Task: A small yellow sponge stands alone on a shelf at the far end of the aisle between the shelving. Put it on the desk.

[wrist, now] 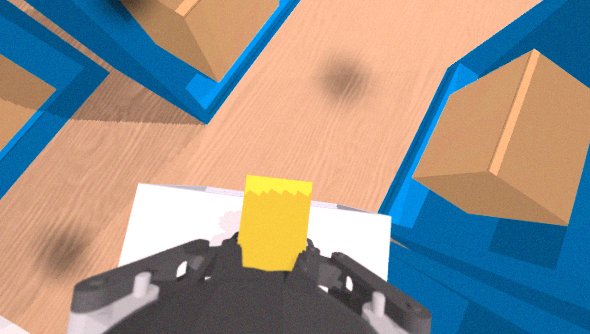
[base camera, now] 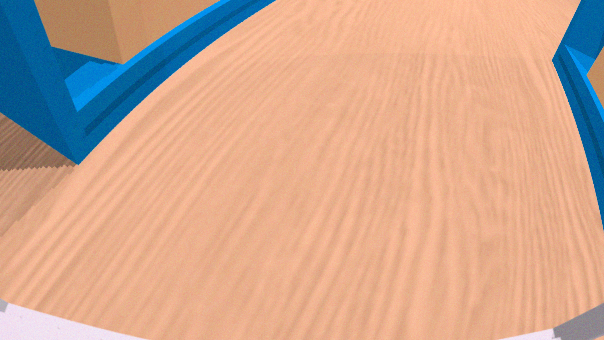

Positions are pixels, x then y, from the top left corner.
Labels:
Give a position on a blue shelving unit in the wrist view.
534, 262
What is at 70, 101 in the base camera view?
A blue shelving unit.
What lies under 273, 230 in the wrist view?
A yellow sponge.

